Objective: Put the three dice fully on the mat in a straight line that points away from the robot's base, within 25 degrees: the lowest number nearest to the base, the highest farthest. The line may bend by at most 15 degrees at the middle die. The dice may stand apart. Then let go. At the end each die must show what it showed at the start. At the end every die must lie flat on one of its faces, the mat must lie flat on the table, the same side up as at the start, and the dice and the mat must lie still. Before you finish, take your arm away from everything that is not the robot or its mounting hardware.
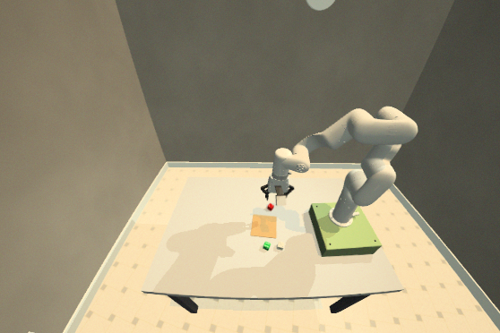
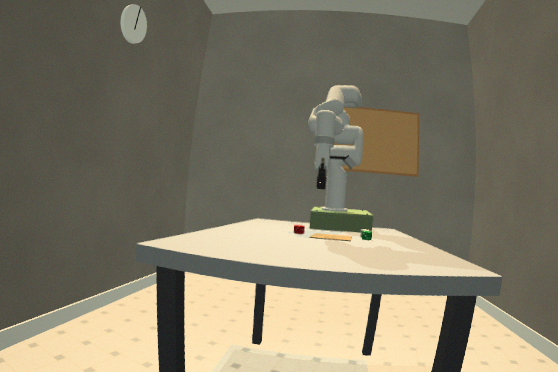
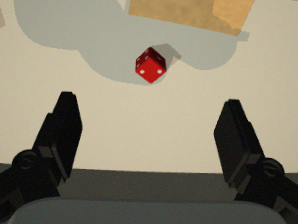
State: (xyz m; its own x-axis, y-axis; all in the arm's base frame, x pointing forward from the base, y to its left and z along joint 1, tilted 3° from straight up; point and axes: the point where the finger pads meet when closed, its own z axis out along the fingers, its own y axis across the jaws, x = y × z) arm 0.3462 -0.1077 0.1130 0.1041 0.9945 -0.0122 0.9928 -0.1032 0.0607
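Right now my hand is 170 mm above the red die and 70 mm to the left of it. From my hand the other things lie so: green die 180 mm to the left, 170 mm below, 70 mm ahead; white die 180 mm to the left, 170 mm below; mat 180 mm below, 60 mm ahead, 50 mm to the left.
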